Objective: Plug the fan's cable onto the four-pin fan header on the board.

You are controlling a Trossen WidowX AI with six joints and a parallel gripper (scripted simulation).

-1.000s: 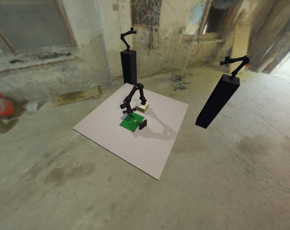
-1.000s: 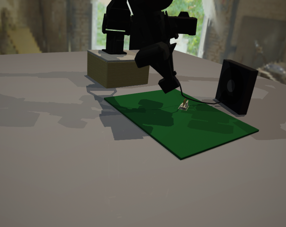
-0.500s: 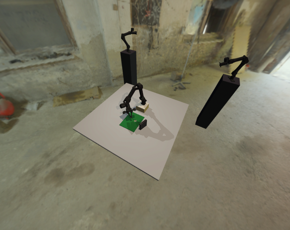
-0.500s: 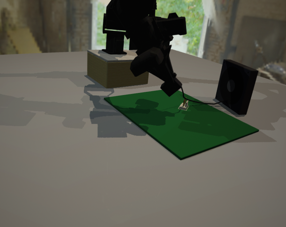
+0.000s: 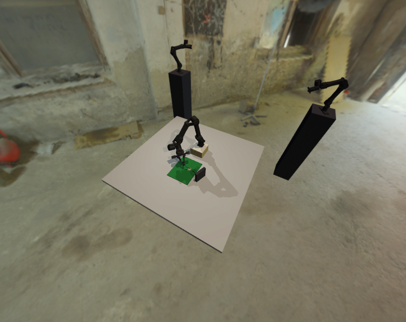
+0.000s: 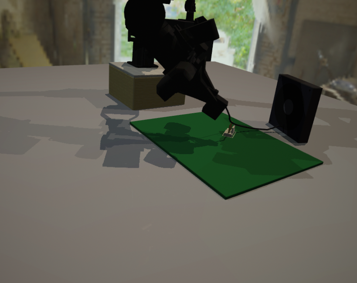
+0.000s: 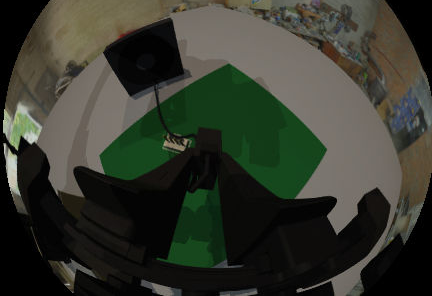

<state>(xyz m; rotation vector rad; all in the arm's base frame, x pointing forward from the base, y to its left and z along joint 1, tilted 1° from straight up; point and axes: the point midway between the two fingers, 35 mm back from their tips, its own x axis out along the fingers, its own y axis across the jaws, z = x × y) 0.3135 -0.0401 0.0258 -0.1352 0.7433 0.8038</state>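
Now: the green board 1 cm ahead of my gripper tip, 2 cm to the left of it and 10 cm below it. From my gripper tip the other things lie so: four-pin header 1 cm behind, 6 cm to the left, 8 cm below; black fan plug 1 cm below; black fan 2 cm ahead, 20 cm to the left, 3 cm below.
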